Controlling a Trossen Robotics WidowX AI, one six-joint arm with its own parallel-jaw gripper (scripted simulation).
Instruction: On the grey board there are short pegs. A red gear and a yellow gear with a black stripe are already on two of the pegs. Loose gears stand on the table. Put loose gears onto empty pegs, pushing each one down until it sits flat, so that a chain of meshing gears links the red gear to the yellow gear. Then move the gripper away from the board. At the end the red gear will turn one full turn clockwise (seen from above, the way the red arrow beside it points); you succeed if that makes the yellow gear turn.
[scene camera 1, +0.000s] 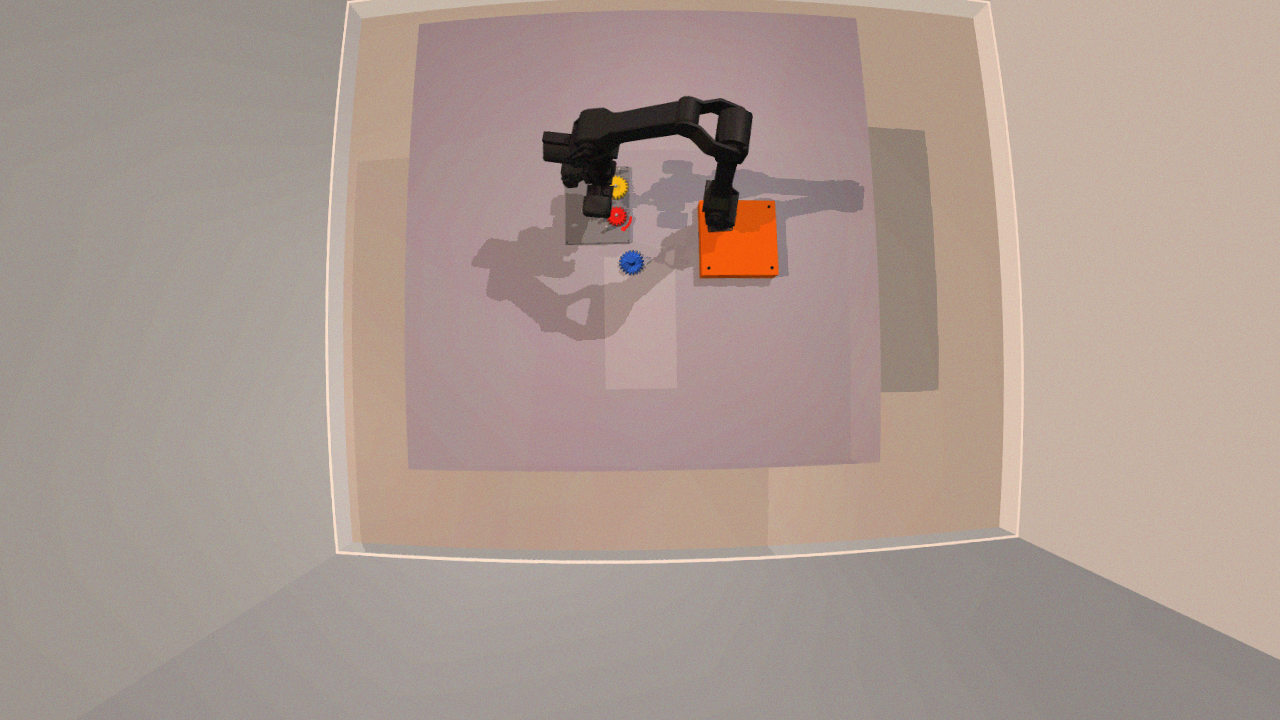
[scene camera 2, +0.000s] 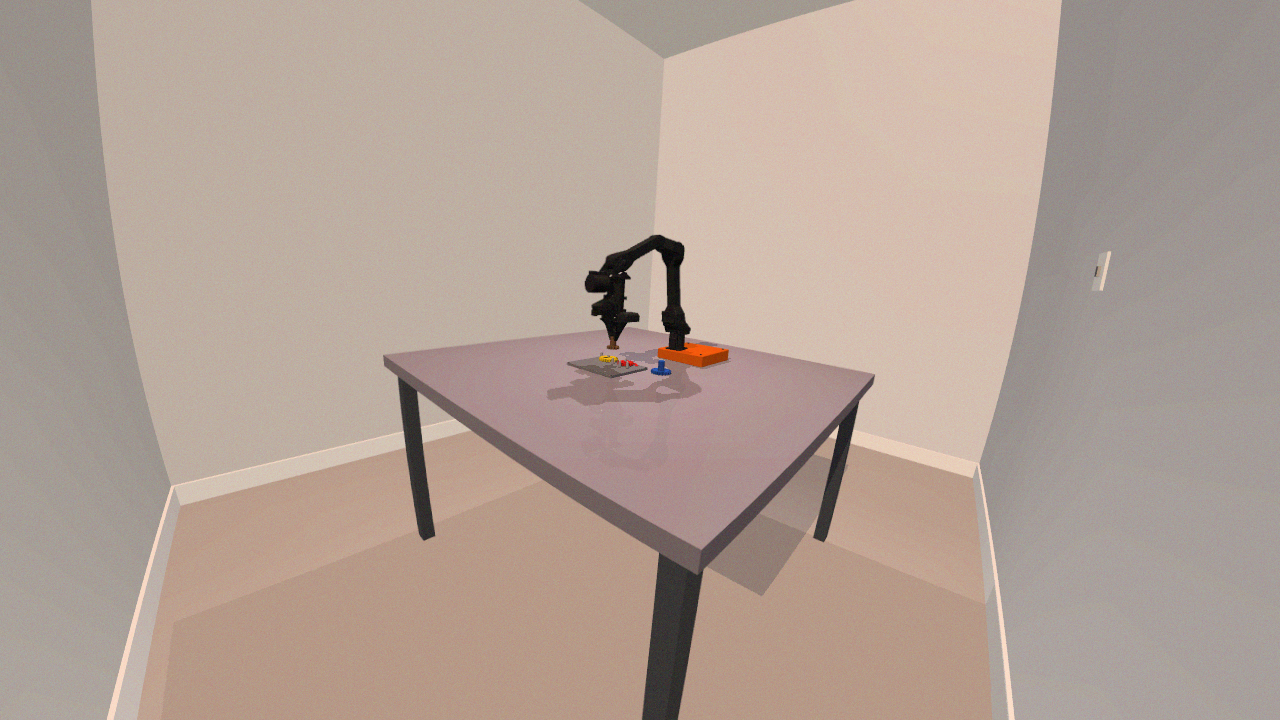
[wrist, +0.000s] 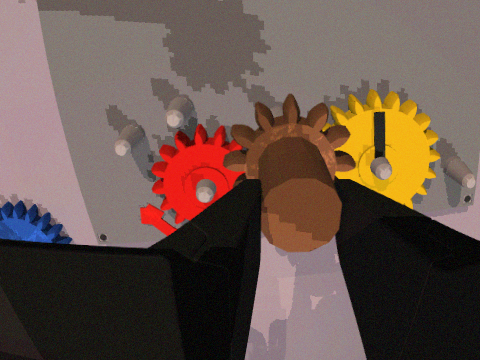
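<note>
Brown gear (wrist: 293, 157), carried by my gripper (scene camera 1: 604, 191) (scene camera 2: 613, 340) (wrist: 296, 196). Also a red gear (wrist: 201, 159).
</note>
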